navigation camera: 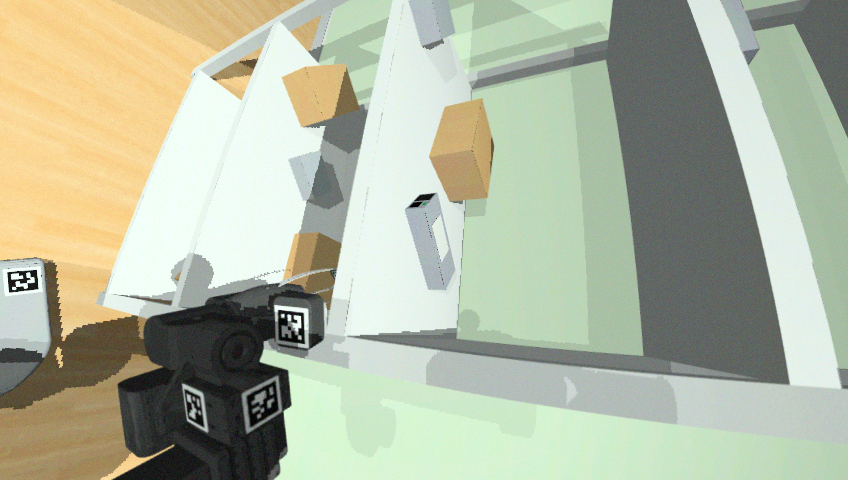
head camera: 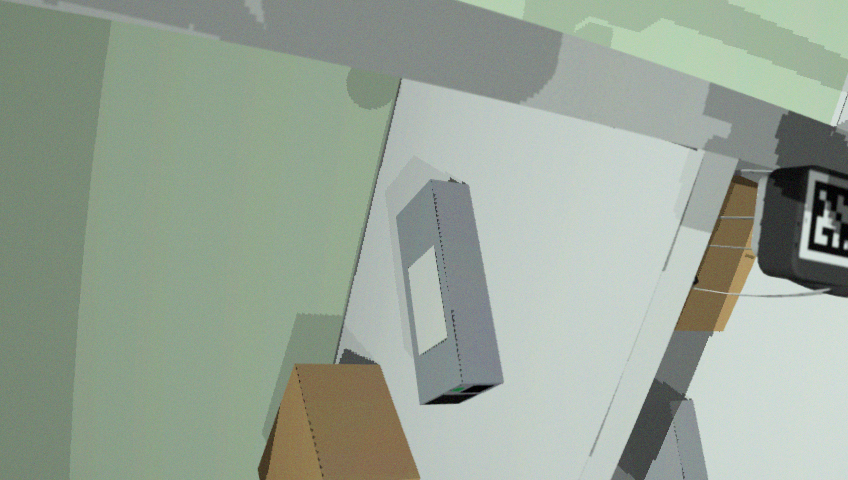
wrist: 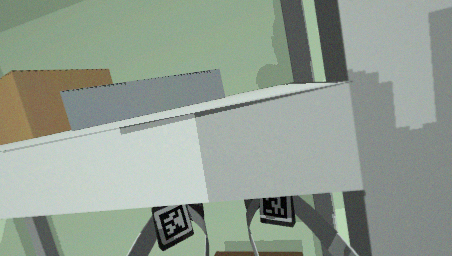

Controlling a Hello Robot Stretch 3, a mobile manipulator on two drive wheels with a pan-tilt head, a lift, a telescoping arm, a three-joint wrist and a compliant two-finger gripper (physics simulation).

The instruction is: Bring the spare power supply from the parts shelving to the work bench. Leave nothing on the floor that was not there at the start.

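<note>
The power supply (head camera: 476,285) (navigation camera: 425,243) (wrist: 145,97) is a long grey box with a pale label on one side and black sockets with a green spot on one end. It lies on a white shelf board (head camera: 565,267) (navigation camera: 380,237) (wrist: 100,175) of the parts shelving. My gripper (wrist: 220,179) is open, its two fingers well apart. It is lower than this board and in front of the shelving; the board's front edge hides the fingertips in the wrist view. The gripper is apart from the power supply. The work bench does not show.
A cardboard box (head camera: 357,416) (navigation camera: 470,148) (wrist: 40,100) stands beside the power supply. On the board below are cardboard boxes (navigation camera: 321,95) (navigation camera: 315,255) and a small grey box (navigation camera: 303,172). Another grey box (navigation camera: 431,20) stands farther along the upper board. Dark uprights (wrist: 332,40) stand at the shelving's end.
</note>
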